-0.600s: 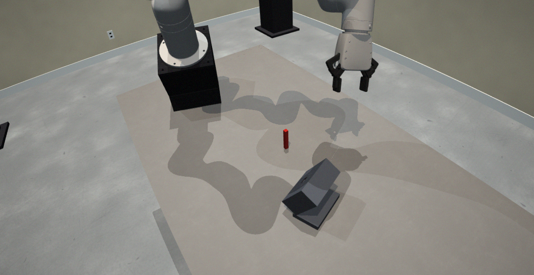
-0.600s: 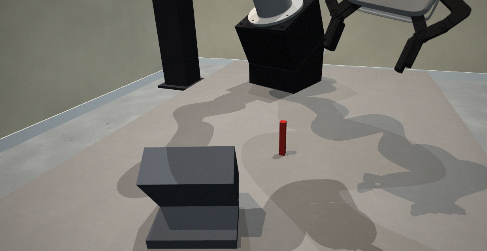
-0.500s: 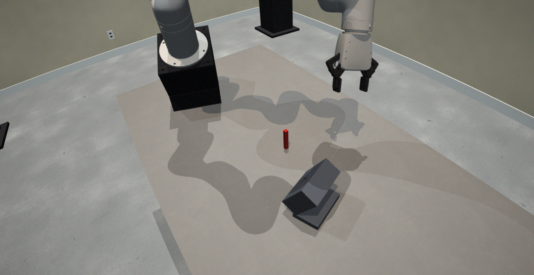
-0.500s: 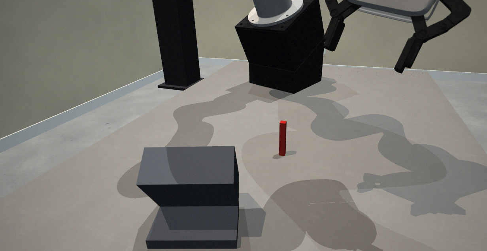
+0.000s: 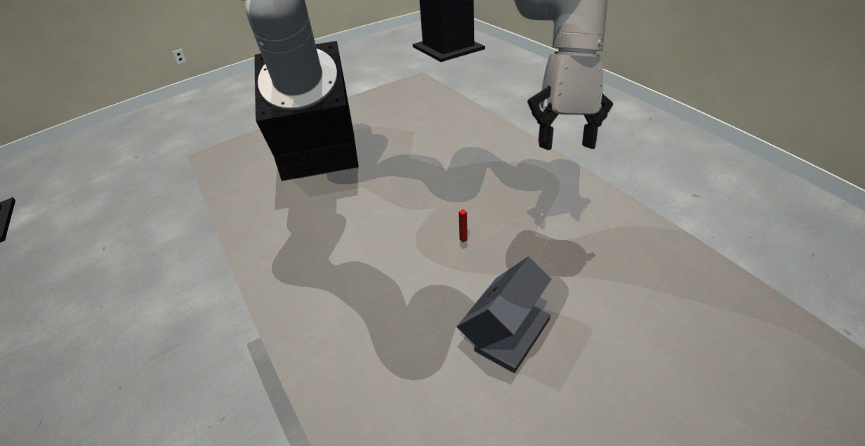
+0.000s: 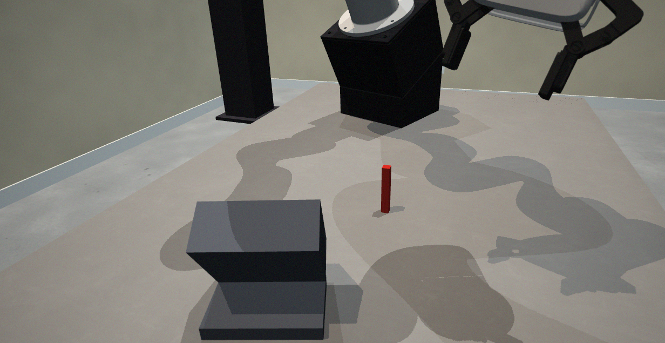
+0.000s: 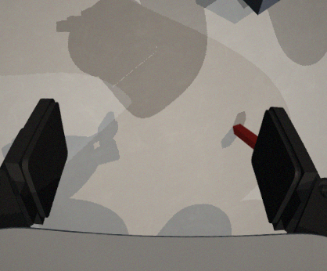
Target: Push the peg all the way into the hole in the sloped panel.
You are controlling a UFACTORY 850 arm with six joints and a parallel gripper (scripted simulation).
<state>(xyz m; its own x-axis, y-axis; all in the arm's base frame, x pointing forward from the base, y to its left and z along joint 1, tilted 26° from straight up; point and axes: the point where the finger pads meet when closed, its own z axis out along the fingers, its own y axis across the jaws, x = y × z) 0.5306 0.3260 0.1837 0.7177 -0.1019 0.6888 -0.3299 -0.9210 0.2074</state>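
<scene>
Right now the red peg is 220 mm below my hand, 140 mm to the right of it and 130 mm behind it. Also, from my hand: grey base plate (250 mm below, 210 mm to the right, 120 mm ahead).
</scene>
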